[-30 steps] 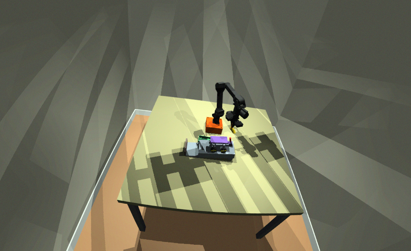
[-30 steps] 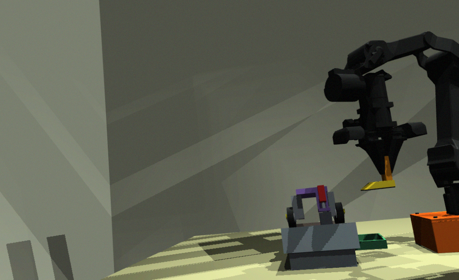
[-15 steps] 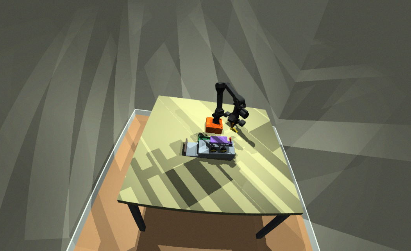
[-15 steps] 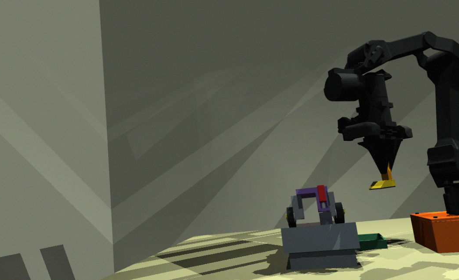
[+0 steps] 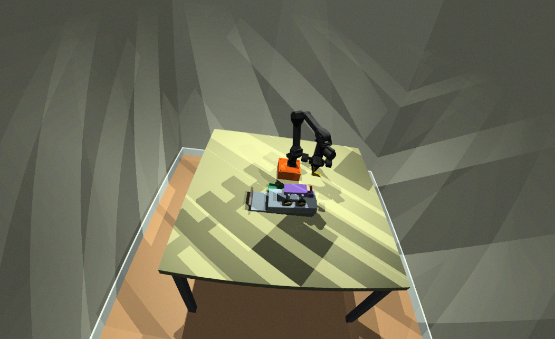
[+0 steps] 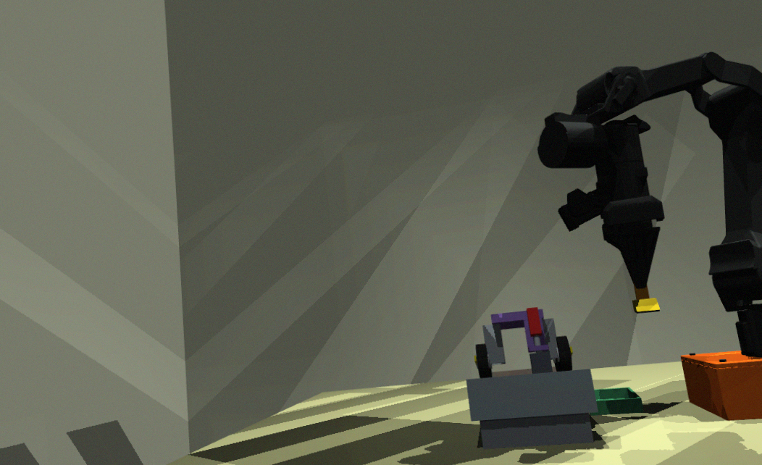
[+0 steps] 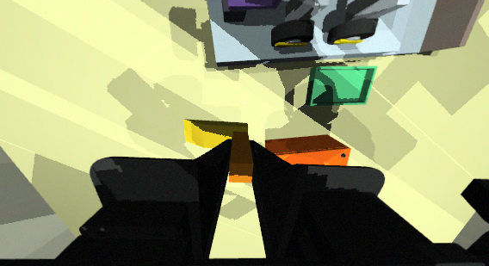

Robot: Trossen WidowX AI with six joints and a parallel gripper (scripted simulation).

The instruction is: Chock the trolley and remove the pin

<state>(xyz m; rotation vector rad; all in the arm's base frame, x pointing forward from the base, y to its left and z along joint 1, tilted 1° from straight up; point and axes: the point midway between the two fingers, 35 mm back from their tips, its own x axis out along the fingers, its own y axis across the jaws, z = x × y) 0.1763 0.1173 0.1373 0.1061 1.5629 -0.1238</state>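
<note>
Right now the red-headed stop pin is 130 mm ahead of my gripper tip, 10 mm to the right of it and 50 mm below it. Round my gripper tip: yellow chock: 20 mm to the left, 10 mm below; brown end wall: 160 mm ahead, 360 mm to the right, 140 mm below; trolley: 150 mm ahead, 110 mm to the right, 60 mm below.
</note>
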